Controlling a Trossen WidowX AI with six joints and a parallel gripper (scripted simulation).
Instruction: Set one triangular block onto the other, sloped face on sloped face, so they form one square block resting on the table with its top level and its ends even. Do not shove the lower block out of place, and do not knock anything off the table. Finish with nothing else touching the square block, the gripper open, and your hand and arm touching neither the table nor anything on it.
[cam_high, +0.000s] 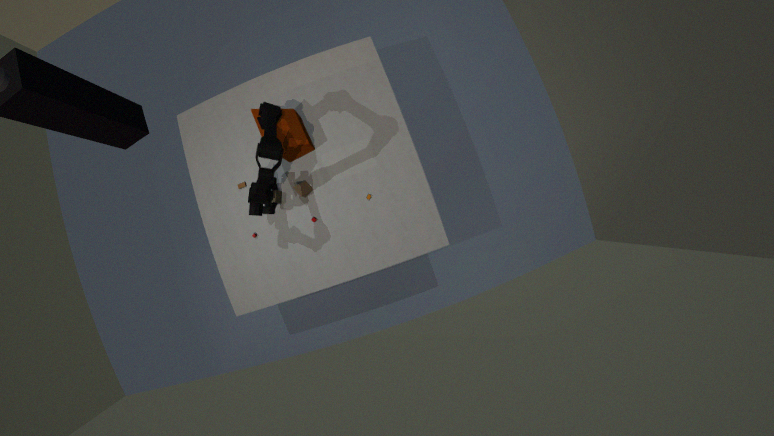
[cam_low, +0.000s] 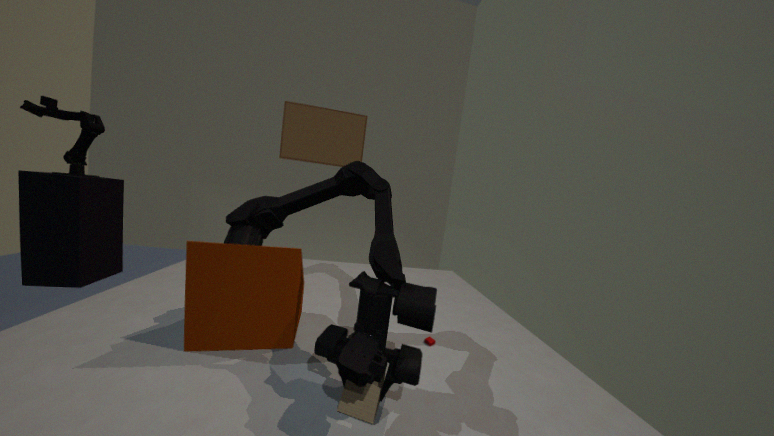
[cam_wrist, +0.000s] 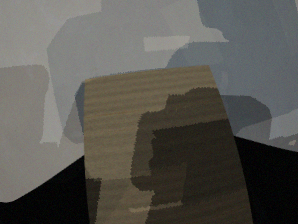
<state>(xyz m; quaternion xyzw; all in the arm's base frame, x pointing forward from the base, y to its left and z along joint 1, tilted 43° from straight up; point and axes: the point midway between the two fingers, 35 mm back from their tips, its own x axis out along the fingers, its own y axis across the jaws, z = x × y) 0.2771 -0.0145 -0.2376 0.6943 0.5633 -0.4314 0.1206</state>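
My gripper tip is 1 cm below the tan triangular block. Also, from my gripper tip: orange piece 22 cm ahead, 45 cm to the left; tan piece 16 cm behind, 17 cm to the right; red cube 20 cm ahead, 14 cm to the left.
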